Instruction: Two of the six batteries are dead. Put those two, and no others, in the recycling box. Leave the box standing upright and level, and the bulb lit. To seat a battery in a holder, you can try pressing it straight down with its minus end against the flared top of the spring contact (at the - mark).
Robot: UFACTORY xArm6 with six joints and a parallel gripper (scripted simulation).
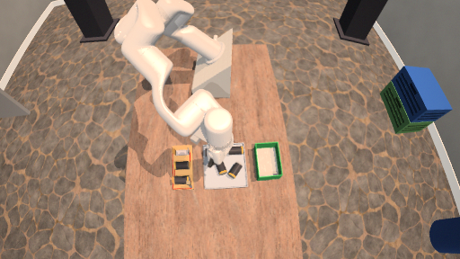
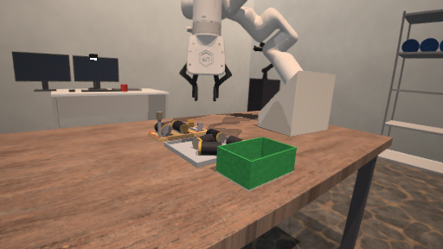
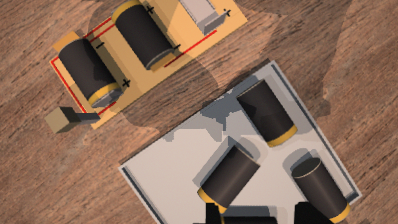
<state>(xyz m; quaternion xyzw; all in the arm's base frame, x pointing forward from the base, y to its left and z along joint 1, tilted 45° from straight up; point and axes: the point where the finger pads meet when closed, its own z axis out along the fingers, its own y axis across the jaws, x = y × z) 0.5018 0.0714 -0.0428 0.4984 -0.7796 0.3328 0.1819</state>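
The grey tray is 150 mm below my hand, 20 mm to the left of it and 10 mm behind it. Round my hand: green recycling box 200 mm to the left, 140 mm below, 40 mm behind.
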